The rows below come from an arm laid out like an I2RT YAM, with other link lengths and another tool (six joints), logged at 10 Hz.
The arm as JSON. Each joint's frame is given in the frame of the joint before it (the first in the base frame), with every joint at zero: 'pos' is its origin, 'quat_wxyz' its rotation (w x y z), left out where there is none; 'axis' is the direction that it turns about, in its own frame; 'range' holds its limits. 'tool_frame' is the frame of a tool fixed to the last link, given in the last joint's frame.
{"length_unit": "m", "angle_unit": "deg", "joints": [
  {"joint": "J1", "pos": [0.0, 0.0, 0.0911], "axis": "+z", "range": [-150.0, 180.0]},
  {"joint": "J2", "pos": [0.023, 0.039, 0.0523], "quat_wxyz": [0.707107, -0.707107, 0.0, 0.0], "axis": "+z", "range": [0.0, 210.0]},
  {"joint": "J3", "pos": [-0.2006, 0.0, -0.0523], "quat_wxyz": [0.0, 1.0, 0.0, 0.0], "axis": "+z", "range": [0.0, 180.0]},
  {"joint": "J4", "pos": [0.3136, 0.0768, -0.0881], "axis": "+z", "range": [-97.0, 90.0]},
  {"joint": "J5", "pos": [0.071, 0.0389, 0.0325], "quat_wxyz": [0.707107, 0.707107, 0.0, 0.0], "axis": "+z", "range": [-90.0, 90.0]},
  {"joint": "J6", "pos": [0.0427, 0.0, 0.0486], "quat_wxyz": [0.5, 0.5, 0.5, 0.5], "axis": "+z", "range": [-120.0, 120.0]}
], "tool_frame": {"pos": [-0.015, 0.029, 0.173], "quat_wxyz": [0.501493, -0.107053, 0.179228, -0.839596]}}
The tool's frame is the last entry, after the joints.
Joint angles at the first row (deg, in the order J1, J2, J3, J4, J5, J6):
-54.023, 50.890, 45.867, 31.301, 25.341, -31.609
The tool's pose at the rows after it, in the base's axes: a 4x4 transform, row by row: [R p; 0 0 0 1], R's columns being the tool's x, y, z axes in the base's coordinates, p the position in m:
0.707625 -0.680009 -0.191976 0.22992; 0.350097 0.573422 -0.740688 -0.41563; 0.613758 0.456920 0.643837 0.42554; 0 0 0 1
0.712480 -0.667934 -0.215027 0.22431; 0.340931 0.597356 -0.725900 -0.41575; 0.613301 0.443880 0.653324 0.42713; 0 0 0 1
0.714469 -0.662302 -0.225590 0.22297; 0.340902 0.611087 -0.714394 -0.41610; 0.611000 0.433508 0.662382 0.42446; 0 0 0 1
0.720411 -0.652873 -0.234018 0.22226; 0.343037 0.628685 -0.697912 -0.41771; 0.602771 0.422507 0.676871 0.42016; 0 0 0 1
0.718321 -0.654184 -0.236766 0.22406; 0.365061 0.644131 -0.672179 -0.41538; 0.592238 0.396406 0.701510 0.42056; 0 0 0 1
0.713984 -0.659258 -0.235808 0.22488; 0.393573 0.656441 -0.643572 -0.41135; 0.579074 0.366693 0.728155 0.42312; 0 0 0 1
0.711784 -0.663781 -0.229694 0.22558; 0.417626 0.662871 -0.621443 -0.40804; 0.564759 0.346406 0.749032 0.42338; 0 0 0 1
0.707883 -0.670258 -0.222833 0.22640; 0.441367 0.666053 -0.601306 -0.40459; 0.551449 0.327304 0.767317 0.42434; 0 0 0 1
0.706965 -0.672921 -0.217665 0.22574; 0.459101 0.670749 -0.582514 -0.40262; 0.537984 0.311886 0.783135 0.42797; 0 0 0 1
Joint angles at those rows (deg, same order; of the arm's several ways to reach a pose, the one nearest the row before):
-54.093, 51.638, 45.838, 32.506, 26.801, -32.411
-54.113, 51.790, 45.353, 34.482, 28.000, -33.354
-54.014, 52.216, 44.395, 36.947, 28.529, -34.076
-53.997, 53.286, 43.271, 40.576, 28.851, -35.288
-53.697, 54.139, 42.015, 45.131, 28.549, -36.534
-53.626, 54.430, 40.634, 49.338, 27.642, -37.542
-53.739, 54.500, 39.242, 52.554, 26.495, -38.233
-53.881, 54.479, 38.078, 55.218, 25.284, -38.647
-54.268, 54.506, 37.627, 56.950, 24.124, -39.005

